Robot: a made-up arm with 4 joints. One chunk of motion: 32 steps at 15 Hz.
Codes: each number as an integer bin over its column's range. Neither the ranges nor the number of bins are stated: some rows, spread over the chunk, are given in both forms.
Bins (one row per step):
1: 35 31 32 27
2: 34 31 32 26
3: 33 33 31 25
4: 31 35 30 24
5: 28 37 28 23
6: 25 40 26 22
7: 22 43 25 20
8: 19 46 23 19
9: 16 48 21 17
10: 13 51 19 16
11: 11 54 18 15
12: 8 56 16 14
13: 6 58 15 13
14: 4 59 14 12
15: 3 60 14 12
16: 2 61 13 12
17: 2 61 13 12
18: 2 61 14 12
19: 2 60 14 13
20: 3 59 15 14
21: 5 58 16 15
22: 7 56 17 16
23: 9 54 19 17
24: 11 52 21 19
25: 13 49 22 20
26: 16 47 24 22
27: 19 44 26 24
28: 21 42 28 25
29: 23 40 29 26
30: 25 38 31 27
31: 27 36 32 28
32: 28 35 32 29
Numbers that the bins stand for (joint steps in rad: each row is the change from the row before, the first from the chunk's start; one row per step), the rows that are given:
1: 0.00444 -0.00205 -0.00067 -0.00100
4: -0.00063 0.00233 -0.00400 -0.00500
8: -0.01587 0.01438 -0.01567 -0.01167
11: -0.02603 0.02314 -0.02400 -0.01700
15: -0.03619 0.02971 -0.03067 -0.02100
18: -0.03746 0.03081 -0.03067 -0.02100
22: -0.03111 0.02533 -0.02567 -0.01567
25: -0.02349 0.01767 -0.01733 -0.01033
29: -0.01079 0.00781 -0.00567 -0.00233
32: -0.00444 0.00233 -0.00067 0.00167
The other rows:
2: 0.00317 -0.00205 -0.00067 -0.00233
3: 0.00190 0.00014 -0.00233 -0.00367
5: -0.00444 0.00452 -0.00733 -0.00633
6: -0.00825 0.00781 -0.01067 -0.00767
7: -0.01206 0.01110 -0.01233 -0.01033
9: -0.01968 0.01657 -0.01900 -0.01433
10: -0.02349 0.01986 -0.02233 -0.01567
12: -0.02984 0.02533 -0.02733 -0.01833
13: -0.03238 0.02752 -0.02900 -0.01967
14: -0.03492 0.02862 -0.03067 -0.02100
16: -0.03746 0.03081 -0.03233 -0.02100
17: -0.03746 0.03081 -0.03233 -0.02100
19: -0.03746 0.02971 -0.03067 -0.01967
20: -0.03619 0.02862 -0.02900 -0.01833
21: -0.03365 0.02752 -0.02733 -0.01700
23: -0.02857 0.02314 -0.02233 -0.01433
24: -0.02603 0.02095 -0.01900 -0.01167
26: -0.01968 0.01548 -0.01400 -0.00767
27: -0.01587 0.01219 -0.01067 -0.00500
28: -0.01333 0.01000 -0.00733 -0.00367
30: -0.00825 0.00562 -0.00233 -0.00100
31: -0.00571 0.00343 -0.00067 0.00033

